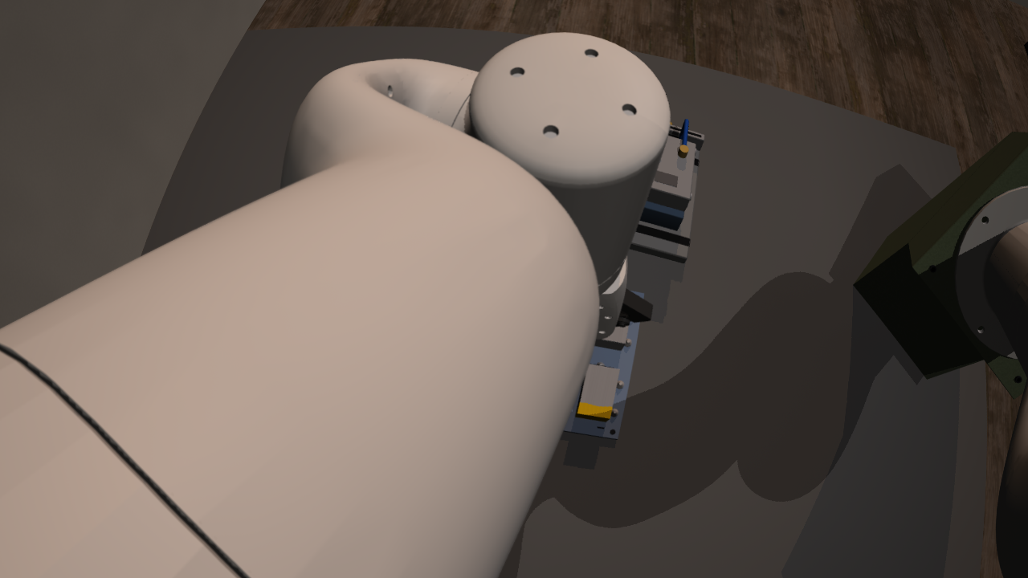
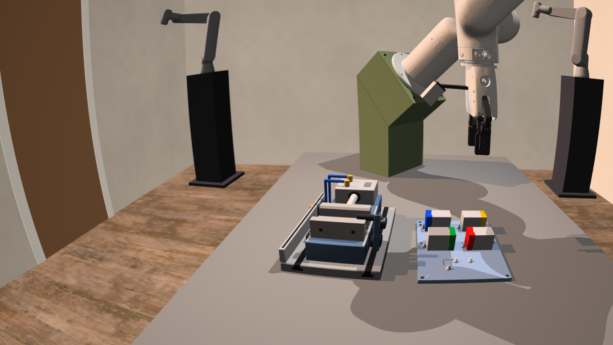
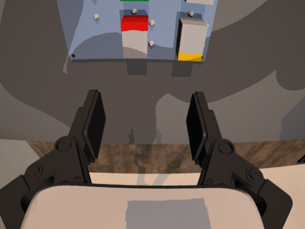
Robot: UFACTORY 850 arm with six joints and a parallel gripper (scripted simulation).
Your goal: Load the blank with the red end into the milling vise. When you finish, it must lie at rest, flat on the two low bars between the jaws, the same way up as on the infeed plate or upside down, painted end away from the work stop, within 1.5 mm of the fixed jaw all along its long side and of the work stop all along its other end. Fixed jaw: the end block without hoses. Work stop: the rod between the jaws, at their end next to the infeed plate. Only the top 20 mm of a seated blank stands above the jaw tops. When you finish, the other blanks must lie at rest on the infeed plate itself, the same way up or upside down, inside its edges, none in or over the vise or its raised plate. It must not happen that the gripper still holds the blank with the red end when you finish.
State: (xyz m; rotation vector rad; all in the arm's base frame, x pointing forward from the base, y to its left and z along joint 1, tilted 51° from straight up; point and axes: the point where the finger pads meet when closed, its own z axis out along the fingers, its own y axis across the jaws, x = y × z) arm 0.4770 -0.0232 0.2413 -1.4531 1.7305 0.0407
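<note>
Right now the red-ended blank is 200 mm below my hand, 20 mm to the left of it and 20 mm ahead of it. Round my hand: blue-ended blank (200 mm below, 70 mm to the right, 70 mm behind); then yellow-ended blank (200 mm below, 70 mm behind, 20 mm to the left); then green-ended blank (200 mm below, 70 mm to the right, 20 mm ahead).
</note>
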